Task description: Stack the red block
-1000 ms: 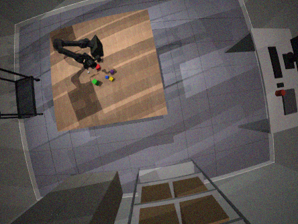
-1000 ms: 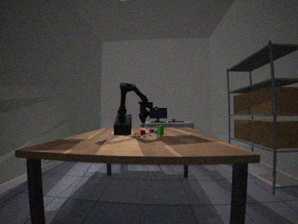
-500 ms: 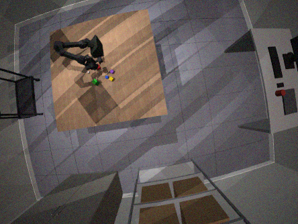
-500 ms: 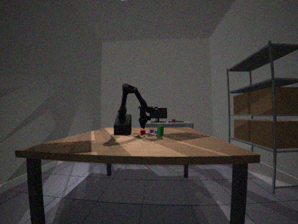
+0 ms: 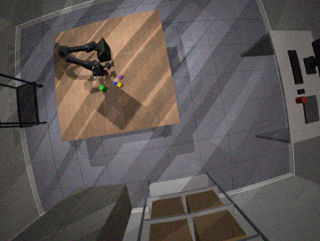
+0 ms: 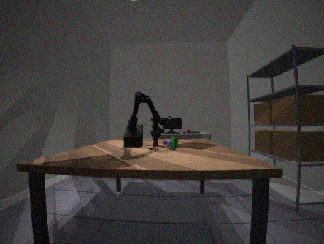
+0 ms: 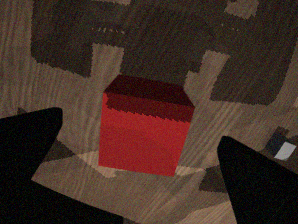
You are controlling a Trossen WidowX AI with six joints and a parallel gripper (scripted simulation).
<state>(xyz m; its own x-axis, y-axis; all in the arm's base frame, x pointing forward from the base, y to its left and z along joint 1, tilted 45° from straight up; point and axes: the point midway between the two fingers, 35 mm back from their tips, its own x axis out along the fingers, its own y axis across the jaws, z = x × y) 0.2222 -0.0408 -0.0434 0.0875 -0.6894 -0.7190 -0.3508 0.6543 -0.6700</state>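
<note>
Right now my gripper tip is 20 mm above the red block. The rest, counted from my gripper tip: blue block: 130 mm ahead, 90 mm to the left, 30 mm below; then purple block: 150 mm to the left, 70 mm ahead, 20 mm below; then yellow block: 150 mm ahead, 140 mm to the left, 20 mm below.
</note>
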